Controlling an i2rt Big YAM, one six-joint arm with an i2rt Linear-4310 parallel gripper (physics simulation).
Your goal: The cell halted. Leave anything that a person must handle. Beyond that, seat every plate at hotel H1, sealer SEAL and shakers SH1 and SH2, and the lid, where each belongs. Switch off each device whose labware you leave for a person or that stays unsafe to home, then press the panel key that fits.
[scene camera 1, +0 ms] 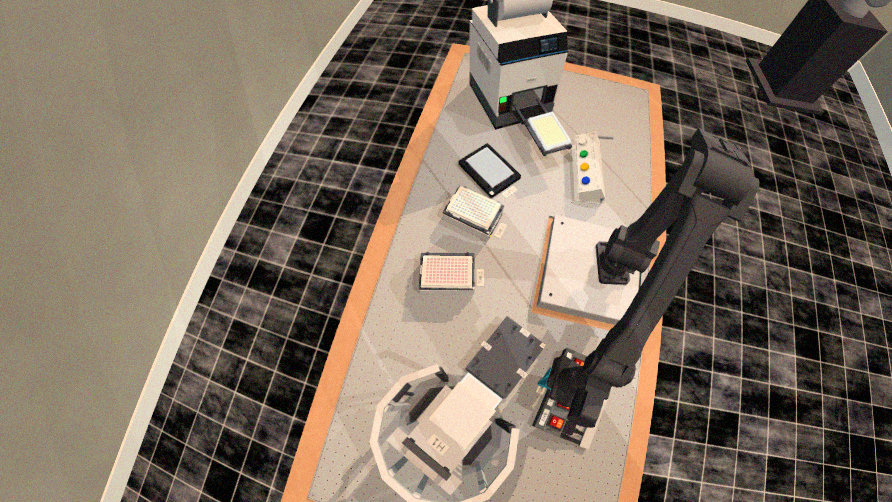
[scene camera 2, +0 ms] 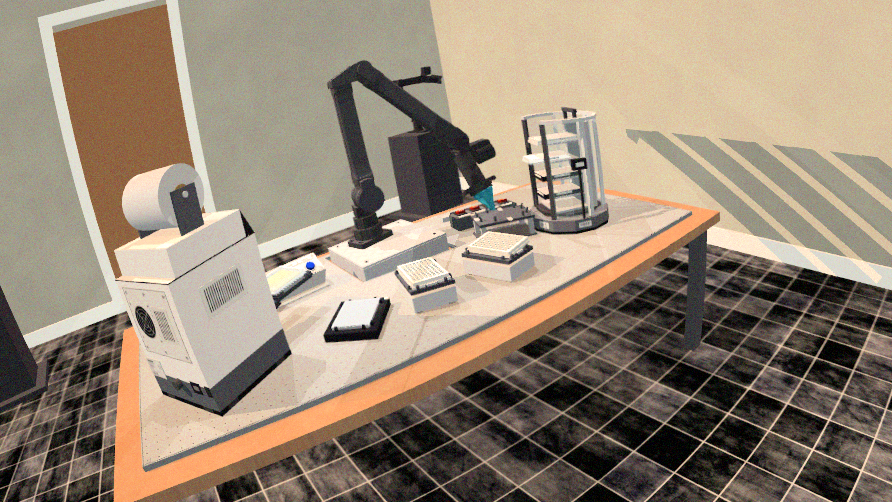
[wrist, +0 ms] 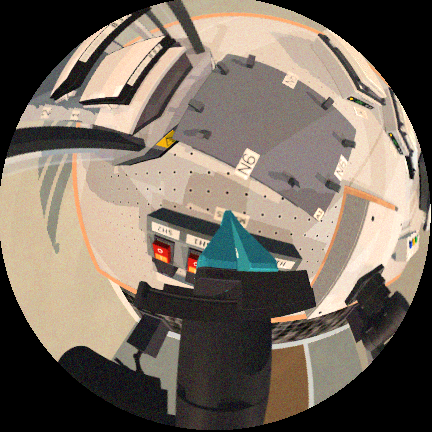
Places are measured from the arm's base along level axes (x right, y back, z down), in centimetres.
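Where they show: gripper, fingertip midpoint: [scene camera 1: 539,384] [wrist: 226,214]; arm's base, link origin: [scene camera 1: 611,263] [scene camera 2: 370,240] [wrist: 364,282].
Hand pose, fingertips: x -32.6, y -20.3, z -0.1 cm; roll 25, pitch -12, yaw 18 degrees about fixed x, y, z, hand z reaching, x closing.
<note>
Things, the pixels of their top centre, and the offset from my fingertips. "spot": a spot on its surface instead.
- MAINS switch box, top centre: [wrist: 209,289] [scene camera 1: 581,398] [scene camera 2: 476,202] dx -3.2, dy +10.1, dz -1.3 cm
- Red rockers labelled SH2, top centre: [wrist: 159,254] [scene camera 1: 557,422] dx -9.0, dy +4.3, dz -1.3 cm
- SH1, top centre: [wrist: 195,268] dx -4.3, dy +6.1, dz -1.3 cm
- Hotel H1, surface spot: [scene camera 2: 564,224] spot: dx +0.0, dy -26.1, dz +1.0 cm
- white plate, top centre: [scene camera 1: 464,411] [scene camera 2: 546,155] dx -6.8, dy -17.7, dz -17.2 cm
- red-welled plate, top centre: [scene camera 2: 497,239] [scene camera 1: 446,269] dx +26.8, dy -24.6, dz -3.9 cm
- pale-welled plate, top centre: [scene camera 2: 421,269] [scene camera 1: 473,205] dx +46.2, dy -18.8, dz -3.0 cm
- yellow plate, top centre: [scene camera 2: 276,276] [scene camera 1: 550,128] dx +72.3, dy +3.2, dz -7.7 cm
- sealer, top centre: [scene camera 2: 159,168] dx +96.3, dy -7.6, dz -41.6 cm
- grey nest N6, top centre: [wrist: 288,111] [scene camera 1: 507,355] [scene camera 2: 501,209] dx +6.3, dy -8.6, dz -3.6 cm
- pale flat piece, top centre: [scene camera 2: 356,312] [scene camera 1: 489,166] dx +63.0, dy -14.5, dz +1.2 cm
- key panel, top centre: [scene camera 2: 282,267] [scene camera 1: 593,157] dx +64.9, dy +16.7, dz -4.4 cm
My gripper [scene camera 1: 544,378] [scene camera 2: 486,198] [wrist: 226,214] is shut and empty, its teal tips over the MAINS switch box [wrist: 175,220]. Red rockers labelled SH2 [scene camera 1: 556,422] [wrist: 161,251] and SH1 [wrist: 193,262] show; the fingers partly cover the SH1 one and the box beyond it. Hotel H1 [scene camera 2: 564,224] holds several plates; one white plate [scene camera 2: 539,159] juts out. A red-welled plate [scene camera 1: 446,270] [scene camera 2: 498,244] and a pale-welled plate [scene camera 1: 473,207] [scene camera 2: 425,273] are on the shakers. A yellow plate [scene camera 1: 549,131] [scene camera 2: 287,282] lies on the sealer's extended tray. The sealer [scene camera 1: 527,71] [scene camera 2: 230,343] shows a green light.
The grey nest N6 [scene camera 1: 505,355] [scene camera 2: 505,216] [wrist: 270,120] bears no plate, beside the hotel. A pale flat piece [scene camera 1: 490,166] [scene camera 2: 356,312], possibly the lid, lies on a black holder. The key panel [scene camera 1: 587,191] has white, green, amber and blue keys. The arm's raised base [scene camera 1: 577,274] stands nearby.
</note>
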